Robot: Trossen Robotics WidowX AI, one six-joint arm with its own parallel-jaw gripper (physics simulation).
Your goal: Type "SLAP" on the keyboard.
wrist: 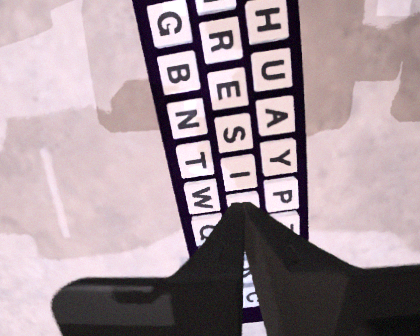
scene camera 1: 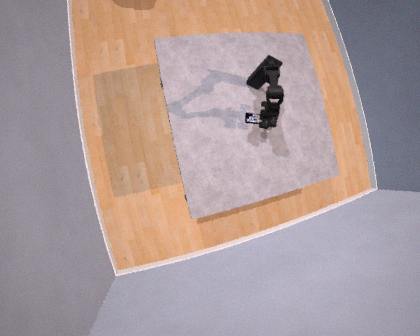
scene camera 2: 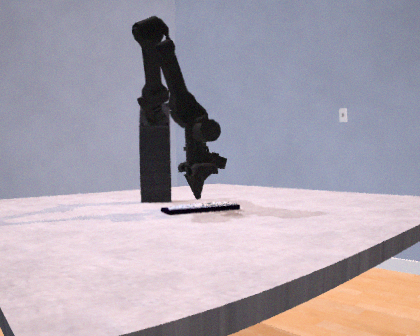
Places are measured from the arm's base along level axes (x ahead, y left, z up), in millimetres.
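Pixels of known places: gripper, fingertip midpoint: [wrist: 240,211] [scene camera 1: 259,118] [scene camera 2: 197,199]; arm's base, origin of the base link: [scene camera 1: 271,65] [scene camera 2: 153,114].
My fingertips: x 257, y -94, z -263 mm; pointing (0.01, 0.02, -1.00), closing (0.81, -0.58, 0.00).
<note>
For each thing: its top centre in the pictures, then the offset to it from my fingertips. Level surfaces: height alone.
- keyboard, middle of its top: [wrist: 240,184] [scene camera 2: 200,204] [scene camera 1: 259,118] 5 mm ahead, 5 mm left, 15 mm down
- S key, middle of its top: [wrist: 234,134] 18 mm ahead, 27 mm left, 15 mm down
- P key, middle of its top: [wrist: 282,196] 18 mm ahead, 14 mm right, 15 mm down
- I key, middle of its top: [wrist: 239,174] 8 mm ahead, 9 mm left, 15 mm down
- pale table, its level: 33 mm down
The keyboard [scene camera 1: 252,118] [scene camera 2: 200,209] [wrist: 300,125] is a dark slab with white letter keys, flat on the table. In the wrist view the S key [wrist: 233,134], the A key [wrist: 276,123] and the P key [wrist: 282,196] are readable. The I key [wrist: 239,172] is just above the fingertips in that view. My gripper [scene camera 2: 198,197] [wrist: 240,211] is shut and empty, pointing down, its tips slightly above the keyboard. The tips overlap a key below the I key in the wrist view; its letter is hidden, and I cannot read an L key.
The pale table [scene camera 1: 240,175] [scene camera 2: 150,265] carries the arm's dark pedestal [scene camera 2: 155,162], behind the keyboard in scene camera 2. The arm's shadows fall across the tabletop. Wooden floor [scene camera 1: 135,225] surrounds the table, and a wall outlet [scene camera 2: 343,115] is on the far wall.
</note>
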